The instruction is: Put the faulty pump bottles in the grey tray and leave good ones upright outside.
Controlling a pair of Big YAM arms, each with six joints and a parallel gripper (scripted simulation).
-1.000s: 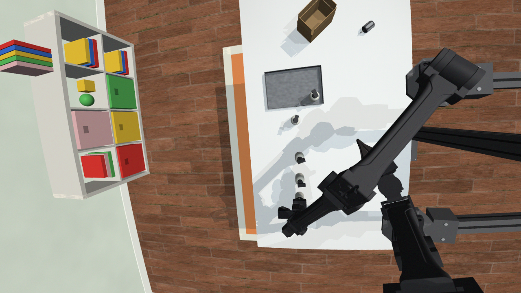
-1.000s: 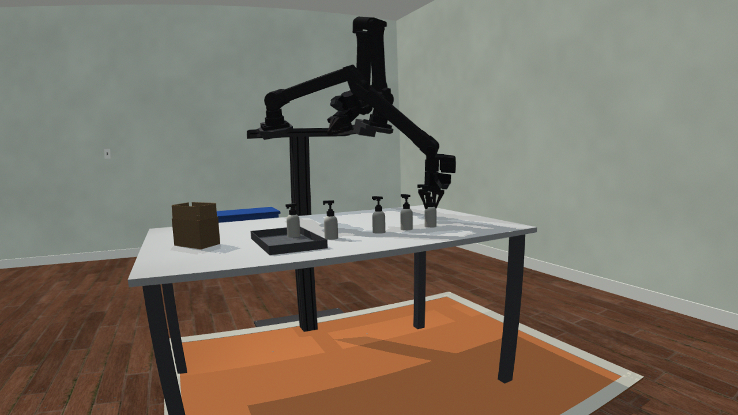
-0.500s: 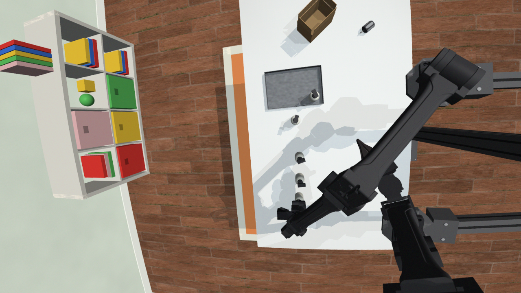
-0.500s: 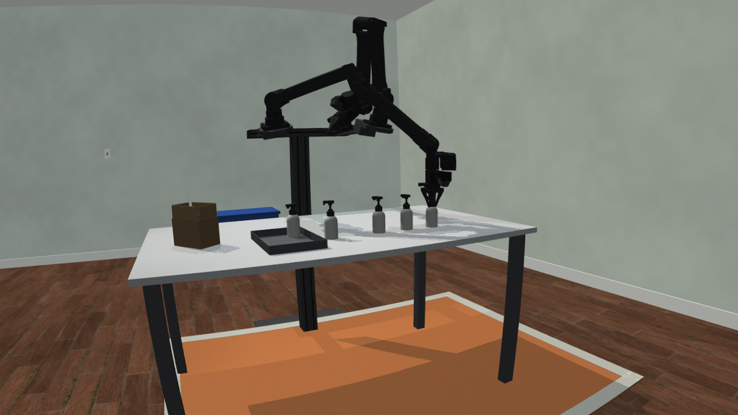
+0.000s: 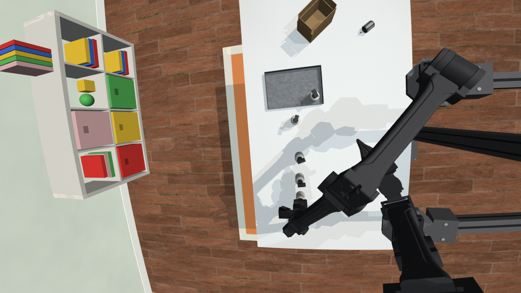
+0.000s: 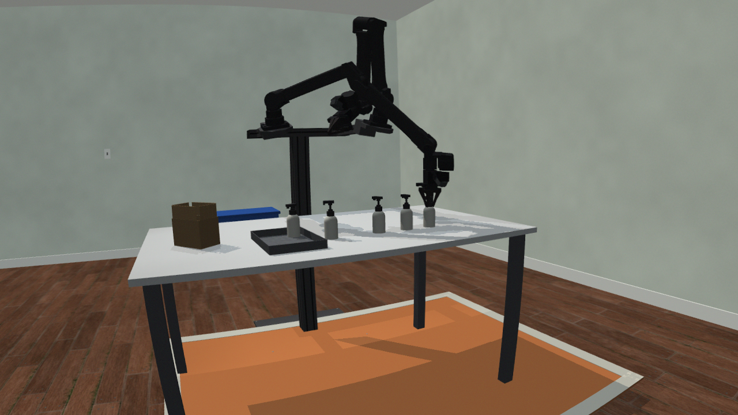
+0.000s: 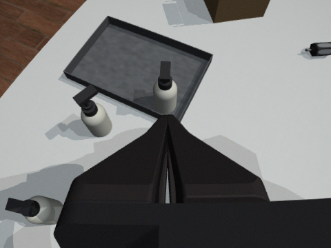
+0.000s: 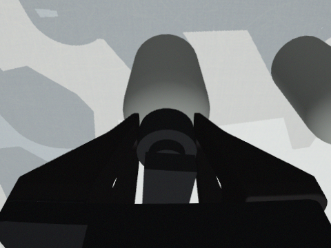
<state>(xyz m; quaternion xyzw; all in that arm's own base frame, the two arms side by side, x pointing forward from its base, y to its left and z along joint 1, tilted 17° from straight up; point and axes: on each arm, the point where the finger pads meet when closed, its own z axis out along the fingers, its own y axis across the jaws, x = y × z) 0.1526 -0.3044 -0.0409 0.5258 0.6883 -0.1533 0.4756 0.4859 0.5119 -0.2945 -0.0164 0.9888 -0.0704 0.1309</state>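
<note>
Now: right hand 90 mm short of the grey tray, 610 mm to the left of it and 80 mm above it.
</note>
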